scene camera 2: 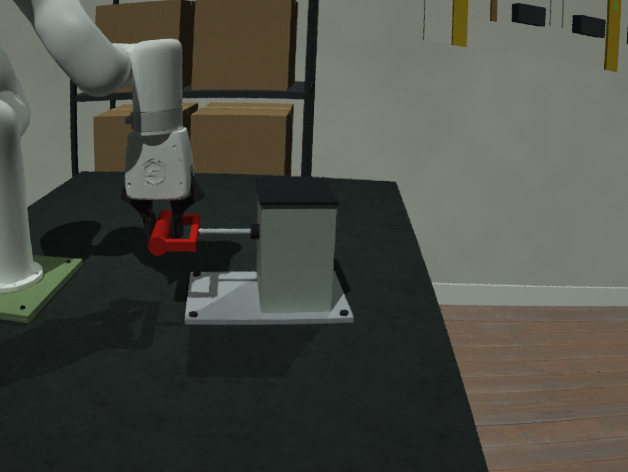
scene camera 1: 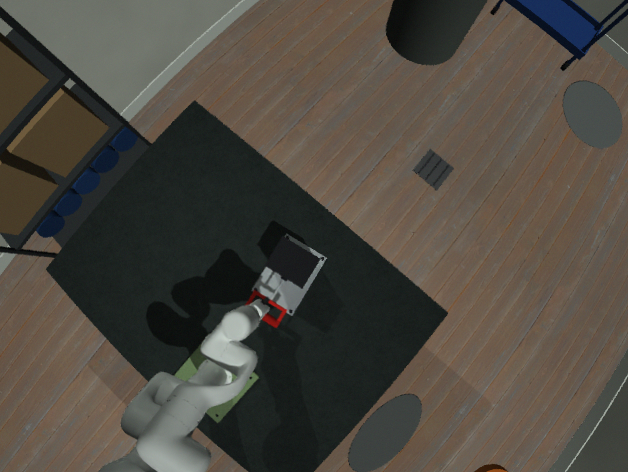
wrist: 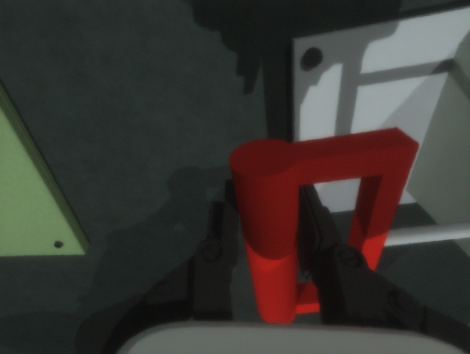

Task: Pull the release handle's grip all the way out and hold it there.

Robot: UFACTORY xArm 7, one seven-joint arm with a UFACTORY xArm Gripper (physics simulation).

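The release handle's red grip (scene camera 1: 275, 321) (scene camera 2: 160, 234) (wrist: 267, 210) is a round bar on a red rectangular frame. My gripper (scene camera 2: 162, 228) (wrist: 265, 200) points down and is shut on the round bar, one finger on its outer side and the other inside the frame. In scene camera 1 the arm covers the fingers. A thin pale rod (scene camera 2: 225, 231) (wrist: 430, 234) runs level from the frame to a black collar (scene camera 2: 254, 230) on the housing (scene camera 2: 296, 256), a pale box with a black top. A length of rod shows between frame and collar.
The housing stands on a white base plate (scene camera 1: 294, 299) (scene camera 2: 223, 314) (wrist: 320, 105) with dark bolts, on a dark mat (scene camera 1: 355, 284) (scene camera 2: 304, 416). The arm's green mounting plate (scene camera 1: 236, 398) (scene camera 2: 50, 284) (wrist: 30, 210) lies beyond the grip, opposite the housing. A rack with cartons (scene camera 2: 243, 142) stands behind.
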